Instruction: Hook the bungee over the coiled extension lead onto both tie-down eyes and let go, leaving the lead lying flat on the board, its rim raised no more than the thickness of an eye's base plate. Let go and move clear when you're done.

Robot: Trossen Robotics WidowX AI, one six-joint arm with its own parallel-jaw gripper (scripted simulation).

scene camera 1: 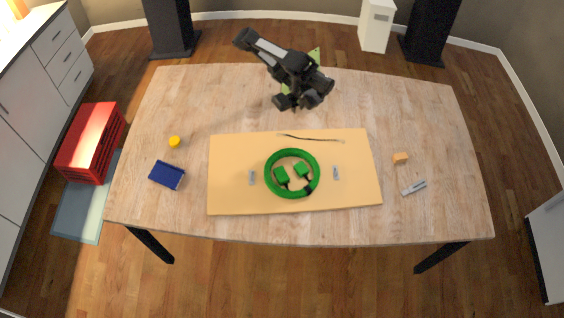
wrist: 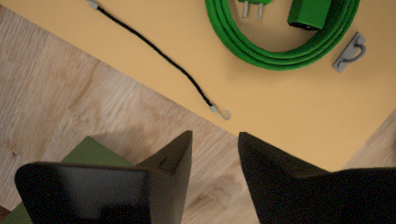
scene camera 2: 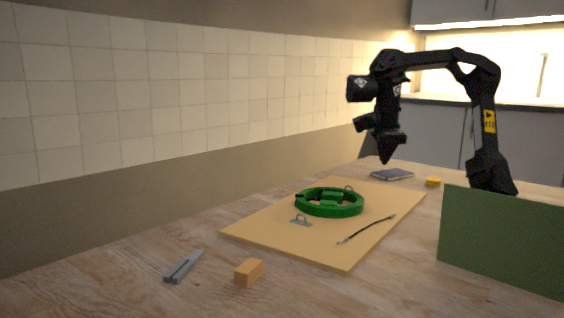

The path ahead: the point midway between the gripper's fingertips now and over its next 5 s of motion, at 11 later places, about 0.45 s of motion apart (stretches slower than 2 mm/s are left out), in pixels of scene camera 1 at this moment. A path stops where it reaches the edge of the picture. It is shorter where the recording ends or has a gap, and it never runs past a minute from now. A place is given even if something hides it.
My gripper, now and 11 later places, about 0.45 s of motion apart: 297,111; 303,113; 309,116; 315,118; 322,121; 327,124; 332,126; 337,128; 340,129; 338,134; 338,138; 337,140
